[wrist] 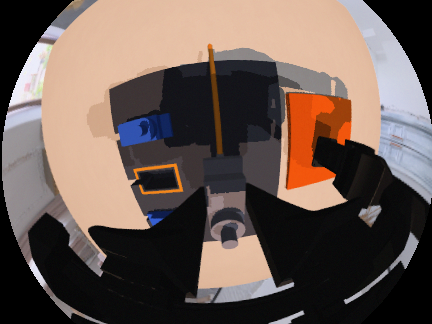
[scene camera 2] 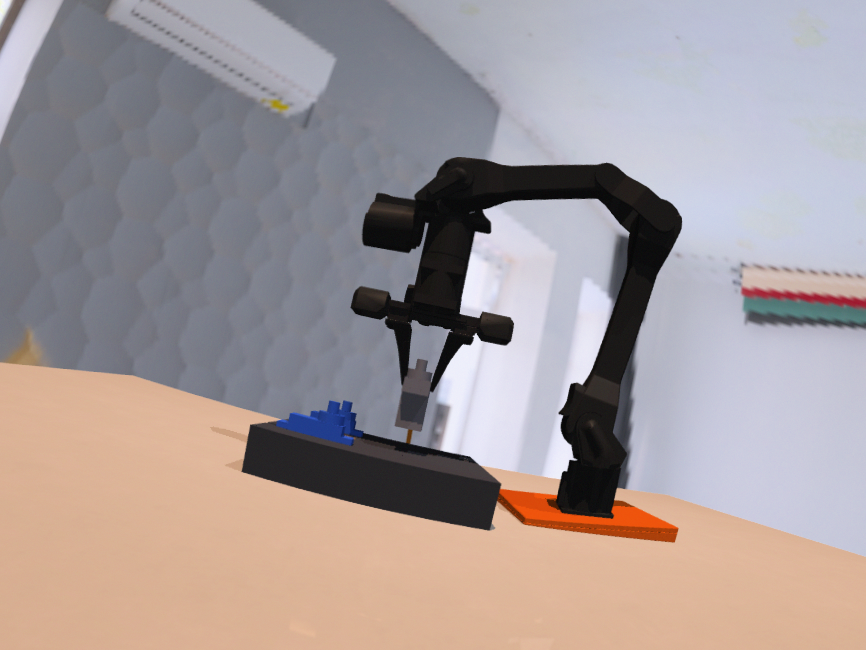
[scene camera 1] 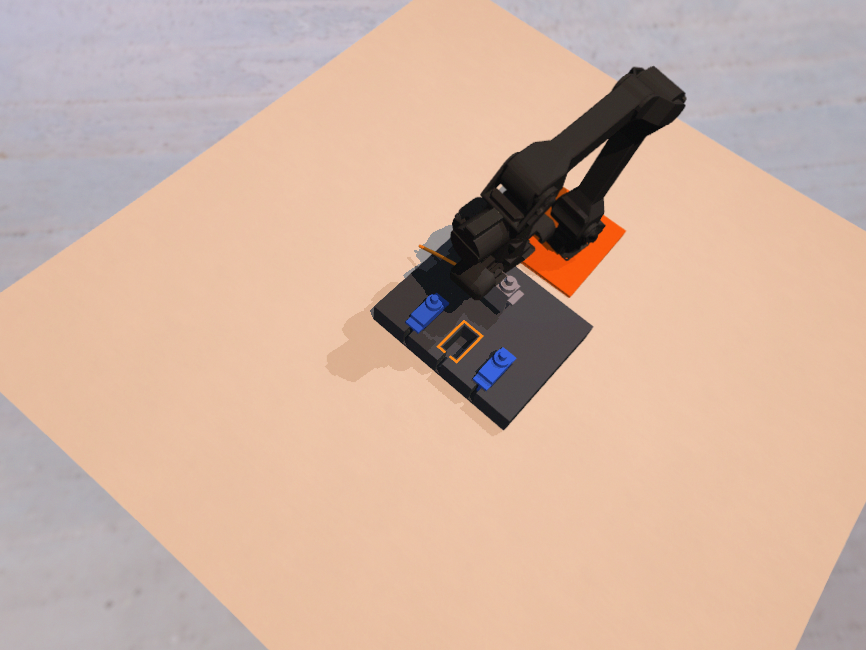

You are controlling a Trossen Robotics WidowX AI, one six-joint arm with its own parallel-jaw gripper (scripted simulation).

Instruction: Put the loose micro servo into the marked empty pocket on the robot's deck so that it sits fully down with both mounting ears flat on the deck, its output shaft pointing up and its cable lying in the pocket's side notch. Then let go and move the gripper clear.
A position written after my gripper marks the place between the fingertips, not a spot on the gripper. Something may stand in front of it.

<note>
I see my gripper [scene camera 2: 417, 388], a grey micro servo [scene camera 2: 415, 391] and a dark deck [scene camera 2: 386, 474].
The grey micro servo also shows in the wrist view [wrist: 224, 182] and in scene camera 1 [scene camera 1: 506, 293]. My gripper shows as well in the wrist view [wrist: 224, 190] and in scene camera 1 [scene camera 1: 494, 278].
</note>
